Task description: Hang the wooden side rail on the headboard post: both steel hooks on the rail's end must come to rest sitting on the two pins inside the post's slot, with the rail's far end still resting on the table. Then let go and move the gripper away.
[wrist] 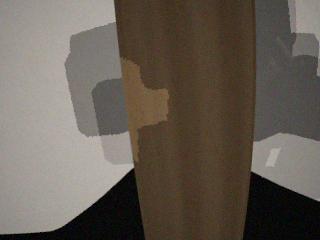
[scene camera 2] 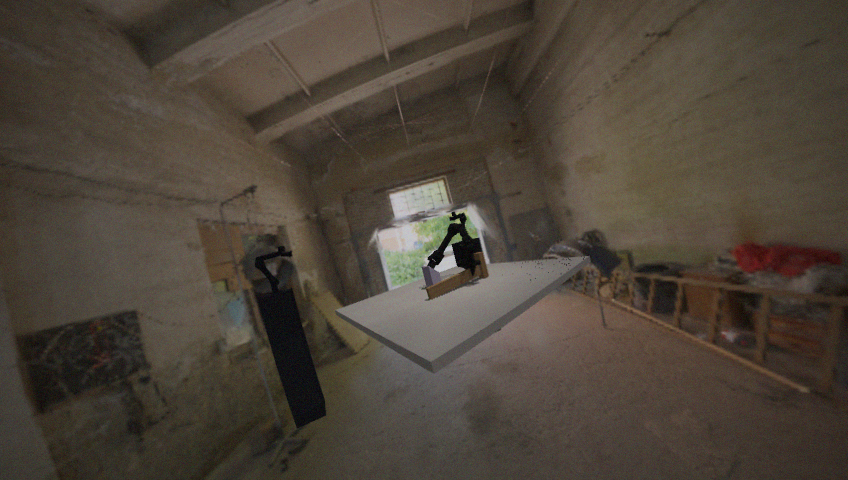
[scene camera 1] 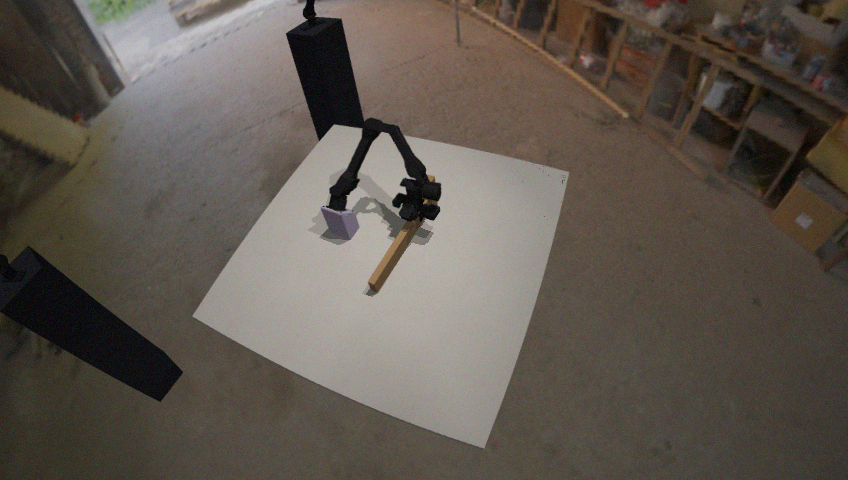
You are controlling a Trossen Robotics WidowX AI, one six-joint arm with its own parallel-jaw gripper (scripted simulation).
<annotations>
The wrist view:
my gripper: 179,162
wooden side rail: 189,88
</annotations>
